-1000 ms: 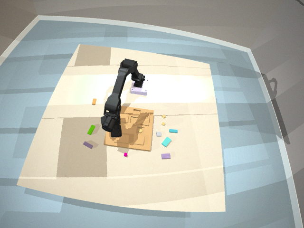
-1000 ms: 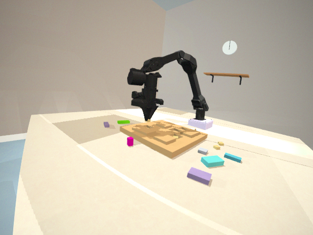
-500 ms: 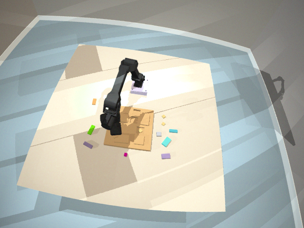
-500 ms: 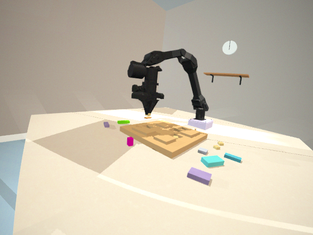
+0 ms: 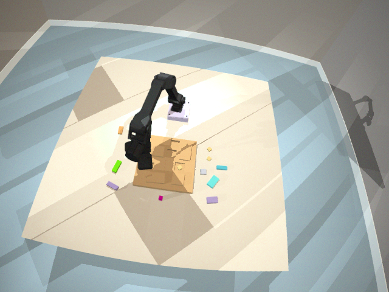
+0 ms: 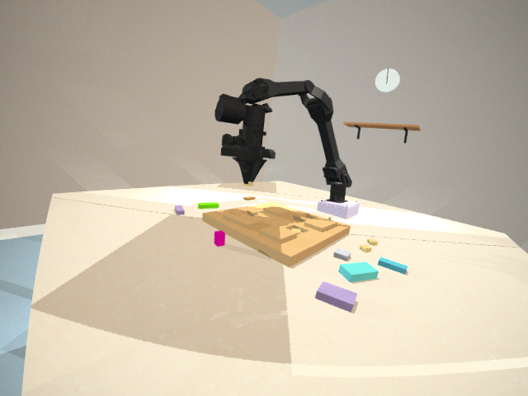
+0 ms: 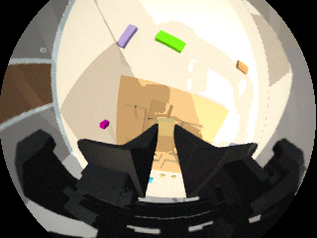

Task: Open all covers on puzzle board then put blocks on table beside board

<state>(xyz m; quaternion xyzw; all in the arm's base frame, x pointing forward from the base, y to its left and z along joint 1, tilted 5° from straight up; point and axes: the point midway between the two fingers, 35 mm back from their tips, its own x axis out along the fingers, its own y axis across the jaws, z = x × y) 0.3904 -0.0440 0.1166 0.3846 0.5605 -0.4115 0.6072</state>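
Now: the tan puzzle board 4 cm behind my gripper tip, 11 cm to the left of it and 9 cm below it. From my gripper tip the other things lie so: green block: 5 cm ahead, 15 cm to the right, 10 cm below; magenta block: 14 cm ahead, 12 cm to the left, 9 cm below; orange block: 17 cm behind, 22 cm to the right, 10 cm below.
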